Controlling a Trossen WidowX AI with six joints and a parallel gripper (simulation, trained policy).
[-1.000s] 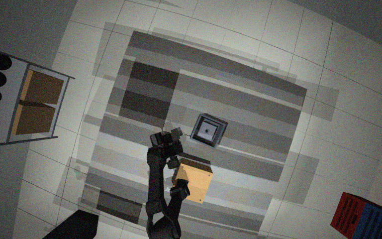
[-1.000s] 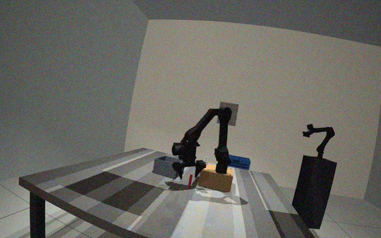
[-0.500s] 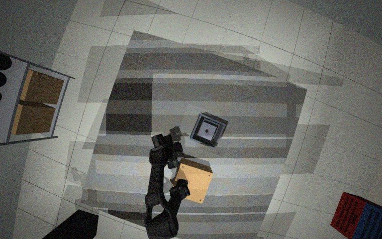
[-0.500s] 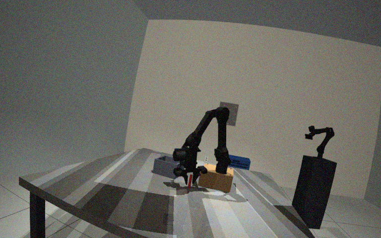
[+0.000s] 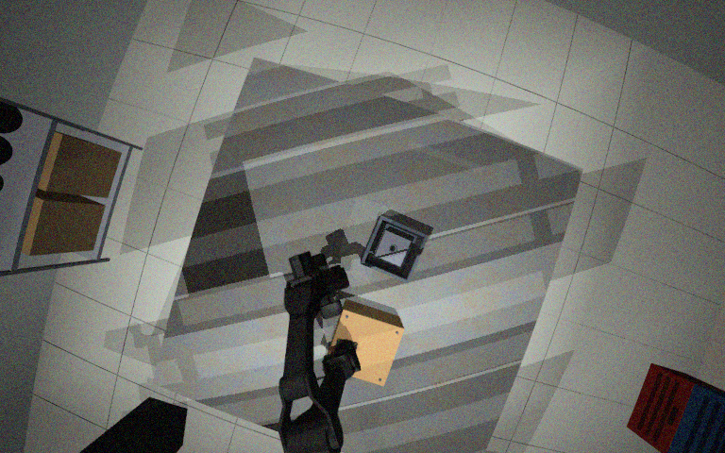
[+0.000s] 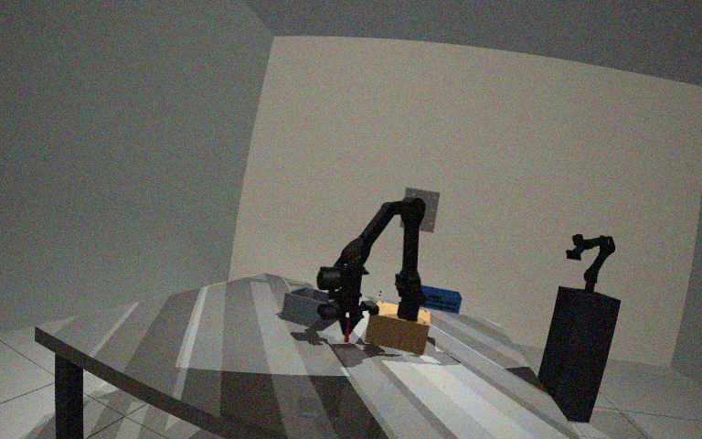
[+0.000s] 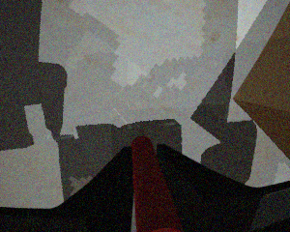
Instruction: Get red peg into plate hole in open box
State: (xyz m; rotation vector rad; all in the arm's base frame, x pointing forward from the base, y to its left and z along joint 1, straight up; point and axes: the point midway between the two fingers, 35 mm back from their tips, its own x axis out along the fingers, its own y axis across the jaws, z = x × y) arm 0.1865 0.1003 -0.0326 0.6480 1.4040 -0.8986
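Right now my gripper tip is 15 cm short of the plate, 18 cm to the left of it and 1 cm below it. The rest, counted from my gripper tip: red peg: 2 cm above; then dark grey box: 15 cm ahead, 18 cm to the right, 1 cm below.
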